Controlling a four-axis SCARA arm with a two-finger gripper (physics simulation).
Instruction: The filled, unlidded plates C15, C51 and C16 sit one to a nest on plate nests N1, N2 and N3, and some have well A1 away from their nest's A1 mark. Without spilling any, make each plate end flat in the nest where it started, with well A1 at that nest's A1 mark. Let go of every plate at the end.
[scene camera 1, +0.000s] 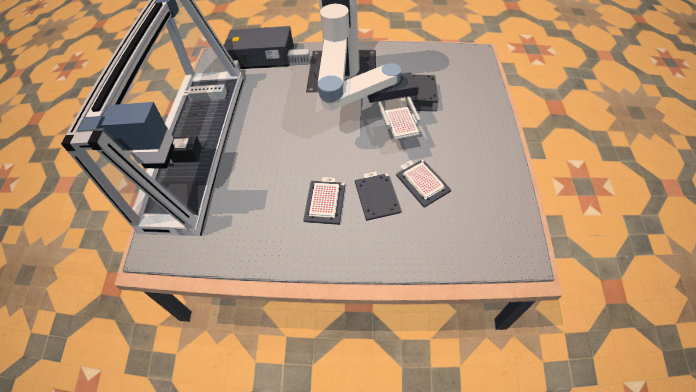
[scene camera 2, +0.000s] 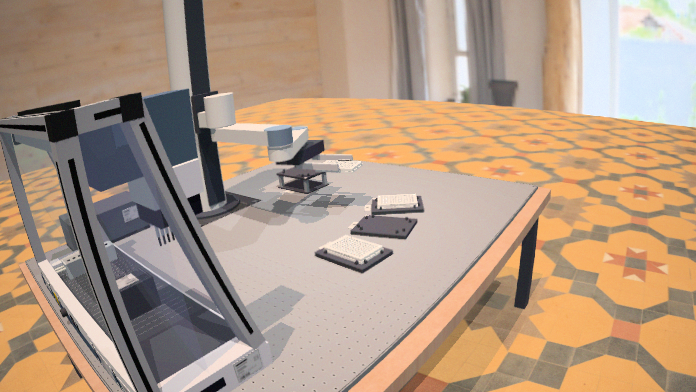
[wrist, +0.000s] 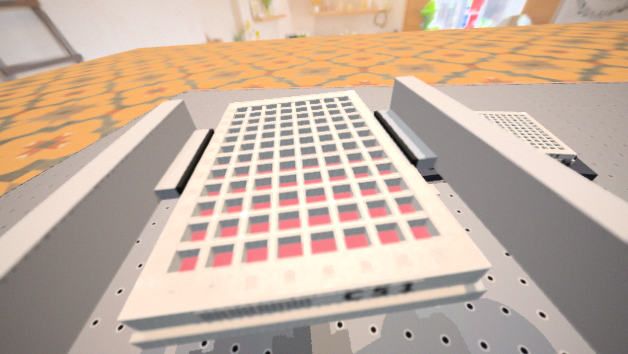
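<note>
My gripper (scene camera 1: 401, 121) (scene camera 2: 344, 163) (wrist: 293, 108) is shut on plate C51 (scene camera 1: 403, 123) (scene camera 2: 350, 165) (wrist: 310, 200), holding it by its long sides, level and above the table. Its wells show red liquid; the C51 label is on the end nearest the wrist camera. The middle nest (scene camera 1: 377, 197) (scene camera 2: 384, 227) is bare. A filled plate (scene camera 1: 325, 199) (scene camera 2: 356, 247) sits flat in the left nest, and another (scene camera 1: 424, 180) (scene camera 2: 397, 201) sits flat in the right nest. In the wrist view a seated plate (wrist: 525, 131) shows beyond the right finger. Nest names and A1 letters are too small to read.
A dark two-deck stand (scene camera 1: 429, 90) (scene camera 2: 302, 175) is behind C51, beside the arm. A framed gantry machine (scene camera 1: 212, 165) (scene camera 2: 220, 260) stands on the left of the table (scene camera 1: 350, 260) (scene camera 2: 320, 320). A dark box (scene camera 1: 260, 47) stands at the back left.
</note>
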